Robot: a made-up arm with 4 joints.
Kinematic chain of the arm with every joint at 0, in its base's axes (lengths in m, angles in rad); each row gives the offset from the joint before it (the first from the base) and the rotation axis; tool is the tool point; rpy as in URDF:
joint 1: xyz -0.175 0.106 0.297 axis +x
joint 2: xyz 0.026 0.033 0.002 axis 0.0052 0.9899 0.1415
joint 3: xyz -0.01 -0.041 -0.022 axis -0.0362 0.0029 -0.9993
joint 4: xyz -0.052 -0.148 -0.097 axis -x
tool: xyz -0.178 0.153 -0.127 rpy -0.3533 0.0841 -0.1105
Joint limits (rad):
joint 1: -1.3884..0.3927
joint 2: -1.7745..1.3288
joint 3: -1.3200..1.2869
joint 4: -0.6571..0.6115
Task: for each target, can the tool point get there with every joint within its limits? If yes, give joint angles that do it. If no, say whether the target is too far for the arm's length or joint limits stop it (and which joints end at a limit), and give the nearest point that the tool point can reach.
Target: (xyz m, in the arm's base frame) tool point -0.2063 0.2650 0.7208
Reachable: no: joint limits stop it (at a limit: joint 1, joint 2, joint 4) | nearest point -0.2834 0.1656 0.5298 | short by 0.229 m
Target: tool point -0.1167 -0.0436 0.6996
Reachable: no: joint limits stop it (at a limit: joint 1, joint 2, joint 3, joint 4) | nearest point -0.0336 -0.0613 0.4850 | short by 0.231 m
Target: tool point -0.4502 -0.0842 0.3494
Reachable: yes | joints -0.7974 0.6717 -0.5985 0.1612
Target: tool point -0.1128 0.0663 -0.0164
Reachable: yes | joints -0.7979 -0.5667 1.0277 -0.1470
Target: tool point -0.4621 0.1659 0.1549
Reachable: yes | joints -0.8827 0.9239 1.0671 0.1432
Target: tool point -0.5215 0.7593 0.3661
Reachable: no: too far | nearest point -0.3892 0.3382 0.2295 | short by 0.462 m
